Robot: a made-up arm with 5 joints.
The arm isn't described. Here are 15 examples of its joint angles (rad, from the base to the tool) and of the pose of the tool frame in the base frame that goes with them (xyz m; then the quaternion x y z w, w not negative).
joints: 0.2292 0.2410 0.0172 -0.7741 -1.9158
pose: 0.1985 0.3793 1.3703 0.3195 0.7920 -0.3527 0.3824
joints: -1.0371 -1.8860 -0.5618 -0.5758 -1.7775
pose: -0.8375 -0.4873 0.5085 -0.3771 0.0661 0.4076 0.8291
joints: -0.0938 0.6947 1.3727 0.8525 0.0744
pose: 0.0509 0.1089 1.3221 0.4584 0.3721 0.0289 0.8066
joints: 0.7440 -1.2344 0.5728 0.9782 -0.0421
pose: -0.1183 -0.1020 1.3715 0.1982 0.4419 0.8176 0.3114
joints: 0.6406 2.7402 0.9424 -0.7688 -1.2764
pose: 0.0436 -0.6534 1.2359 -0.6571 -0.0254 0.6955 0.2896
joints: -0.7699 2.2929 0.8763 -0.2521 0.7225
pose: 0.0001 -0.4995 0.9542 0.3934 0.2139 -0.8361 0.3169
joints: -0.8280 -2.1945 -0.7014 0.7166 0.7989
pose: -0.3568 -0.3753 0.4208 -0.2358 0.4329 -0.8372 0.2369
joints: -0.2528 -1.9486 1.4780 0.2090 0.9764
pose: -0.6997 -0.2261 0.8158 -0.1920 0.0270 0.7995 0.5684
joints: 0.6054 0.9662 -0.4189 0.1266 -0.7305
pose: 0.0871 0.5832 0.8692 -0.1844 0.3885 -0.3788 0.8195
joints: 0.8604 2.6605 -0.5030 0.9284 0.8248
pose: 0.1954 -0.3198 0.5752 -0.7694 -0.0016 -0.2253 0.5977
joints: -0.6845 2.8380 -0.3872 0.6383 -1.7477
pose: 0.0140 -0.5673 1.3316 0.7532 0.4017 -0.4670 0.2307
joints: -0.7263 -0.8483 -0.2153 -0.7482 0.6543
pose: -0.5400 0.2539 0.8062 0.1621 -0.6726 -0.0468 0.7205
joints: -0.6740 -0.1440 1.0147 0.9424 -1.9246
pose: -0.4134 0.1239 1.5450 -0.3036 0.7384 0.4174 0.4340
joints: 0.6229 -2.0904 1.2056 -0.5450 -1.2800
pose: -0.5226 0.0397 1.4597 -0.7645 0.5263 0.3017 0.2181
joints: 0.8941 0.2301 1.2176 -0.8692 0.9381
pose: -0.0666 0.2848 0.6559 -0.5808 0.4873 -0.0904 0.6458
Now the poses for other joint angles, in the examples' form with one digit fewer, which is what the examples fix.
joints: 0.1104 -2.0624 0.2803 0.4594 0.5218
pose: -0.454 -0.471 1.023 0.214 -0.051 0.927 0.305
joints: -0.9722 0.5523 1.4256 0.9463 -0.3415
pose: -0.464 -0.162 1.306 0.446 0.160 0.396 0.787
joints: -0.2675 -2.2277 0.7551 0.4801 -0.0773
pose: -0.535 -0.510 1.073 -0.387 0.078 0.874 0.284
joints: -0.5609 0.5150 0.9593 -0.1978 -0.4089
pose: -0.111 0.207 1.413 0.290 0.466 -0.207 0.809
